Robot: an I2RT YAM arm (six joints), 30 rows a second.
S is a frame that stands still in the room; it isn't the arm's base.
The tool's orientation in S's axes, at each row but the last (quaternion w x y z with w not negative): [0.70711 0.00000 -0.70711 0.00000]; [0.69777 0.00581 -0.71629 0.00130]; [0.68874 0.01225 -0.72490 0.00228]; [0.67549 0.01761 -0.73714 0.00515]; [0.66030 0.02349 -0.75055 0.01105]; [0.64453 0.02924 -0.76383 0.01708]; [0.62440 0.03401 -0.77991 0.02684]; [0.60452 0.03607 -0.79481 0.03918]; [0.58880 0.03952 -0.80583 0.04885]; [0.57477 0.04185 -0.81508 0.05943]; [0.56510 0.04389 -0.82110 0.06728]
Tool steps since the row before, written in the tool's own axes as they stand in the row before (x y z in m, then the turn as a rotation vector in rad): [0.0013 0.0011 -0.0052 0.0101 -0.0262 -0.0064]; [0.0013 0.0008 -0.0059 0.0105 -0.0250 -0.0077]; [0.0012 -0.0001 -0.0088 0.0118 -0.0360 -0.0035]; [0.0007 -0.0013 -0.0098 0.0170 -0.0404 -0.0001]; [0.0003 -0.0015 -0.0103 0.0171 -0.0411 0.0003]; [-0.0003 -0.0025 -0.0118 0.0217 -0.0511 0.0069]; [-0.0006 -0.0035 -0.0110 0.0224 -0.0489 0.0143]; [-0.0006 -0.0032 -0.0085 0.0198 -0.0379 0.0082]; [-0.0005 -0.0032 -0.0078 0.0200 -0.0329 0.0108]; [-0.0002 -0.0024 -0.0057 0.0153 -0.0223 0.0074]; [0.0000 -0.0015 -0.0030 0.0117 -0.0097 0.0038]
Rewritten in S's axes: [0.0052 0.0011 0.0013 0.0064 -0.0262 0.0101]; [0.0059 0.0009 0.0015 0.0077 -0.0250 0.0105]; [0.0087 0.0001 0.0016 0.0036 -0.0361 0.0115]; [0.0097 -0.0010 0.0015 0.0000 -0.0407 0.0163]; [0.0102 -0.0010 0.0016 -0.0004 -0.0414 0.0163]; [0.0118 -0.0017 0.0017 -0.0070 -0.0519 0.0196]; [0.0111 -0.0025 0.0018 -0.0146 -0.0504 0.0187]; [0.0086 -0.0023 0.0017 -0.0092 -0.0388 0.0176]; [0.0079 -0.0022 0.0020 -0.0123 -0.0341 0.0169]; [0.0057 -0.0015 0.0018 -0.0090 -0.0231 0.0130]; [0.0030 -0.0010 0.0011 -0.0062 -0.0101 0.0102]
